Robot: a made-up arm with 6 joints.
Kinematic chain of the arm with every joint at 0, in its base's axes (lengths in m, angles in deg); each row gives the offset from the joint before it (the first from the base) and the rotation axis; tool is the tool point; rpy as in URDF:
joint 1: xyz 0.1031 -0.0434 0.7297 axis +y
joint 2: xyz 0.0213 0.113 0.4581 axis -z
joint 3: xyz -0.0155 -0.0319 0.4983 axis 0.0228 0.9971 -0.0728
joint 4: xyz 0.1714 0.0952 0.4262 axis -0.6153 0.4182 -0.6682
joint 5: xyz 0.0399 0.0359 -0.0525 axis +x
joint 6: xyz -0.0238 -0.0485 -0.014 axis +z
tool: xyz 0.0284 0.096 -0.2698 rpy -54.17 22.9 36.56
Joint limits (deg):
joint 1: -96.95..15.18
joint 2: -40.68..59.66
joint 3: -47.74..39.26
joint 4: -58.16..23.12
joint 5: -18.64..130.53
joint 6: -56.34..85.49
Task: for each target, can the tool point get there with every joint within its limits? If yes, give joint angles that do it. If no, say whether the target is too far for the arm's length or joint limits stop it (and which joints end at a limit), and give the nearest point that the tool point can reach.
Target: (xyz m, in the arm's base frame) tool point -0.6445 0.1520 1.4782
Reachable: yes | joints -58.43 30.56 9.88 9.69 15.27 34.37
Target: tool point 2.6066 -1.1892 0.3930
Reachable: no: too far | nearest point 0.9508 -0.2166 1.6165 | short by 2.277 m
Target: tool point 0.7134 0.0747 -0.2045
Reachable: no: joint limits stop it (at a limit: joint 1, joint 3, joint 5, joint 6) | nearest point 0.7148 0.0720 1.4435 | short by 1.648 m
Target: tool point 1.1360 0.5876 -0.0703
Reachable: no: joint limits stop it (at a limit: joint 1, joint 3, joint 5, joint 6) | nearest point 0.7440 0.2467 1.4631 | short by 1.619 m
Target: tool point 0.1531 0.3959 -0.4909
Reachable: no: joint limits stop it (at a limit: joint 1, joint 3, joint 4, joint 6) | nearest point -0.9915 0.1908 0.1542 | short by 1.330 m
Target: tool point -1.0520 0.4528 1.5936
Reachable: yes | joints -57.60 1.36 -12.57 -3.42 93.58 -1.06
